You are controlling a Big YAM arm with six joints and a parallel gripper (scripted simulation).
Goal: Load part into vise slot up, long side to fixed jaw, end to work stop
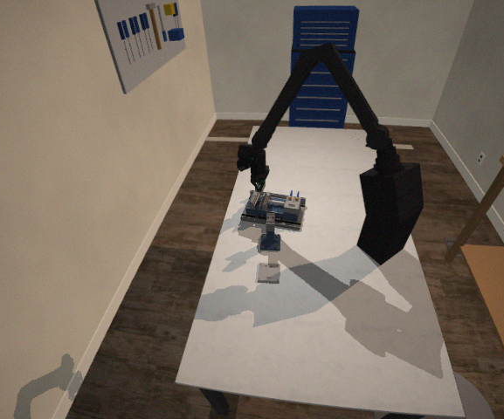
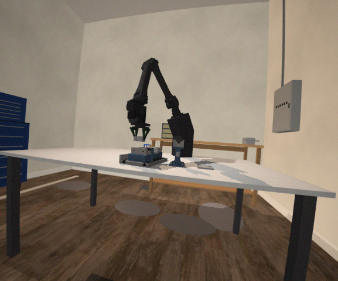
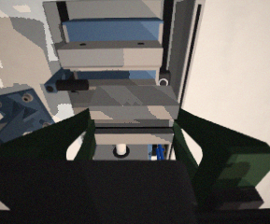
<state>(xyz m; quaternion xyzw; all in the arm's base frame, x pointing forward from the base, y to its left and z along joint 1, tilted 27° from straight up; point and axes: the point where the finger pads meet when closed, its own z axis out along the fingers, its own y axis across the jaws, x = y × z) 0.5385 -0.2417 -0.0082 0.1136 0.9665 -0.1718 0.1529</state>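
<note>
The part lies right at my hand. Also, from my hand: moving jaw (7 cm below, 3 cm to the left, 3 cm behind); fixed jaw (7 cm below, 4 cm ahead, 1 cm to the left); work stop rod (7 cm to the left, 6 cm below, 2 cm ahead).
</note>
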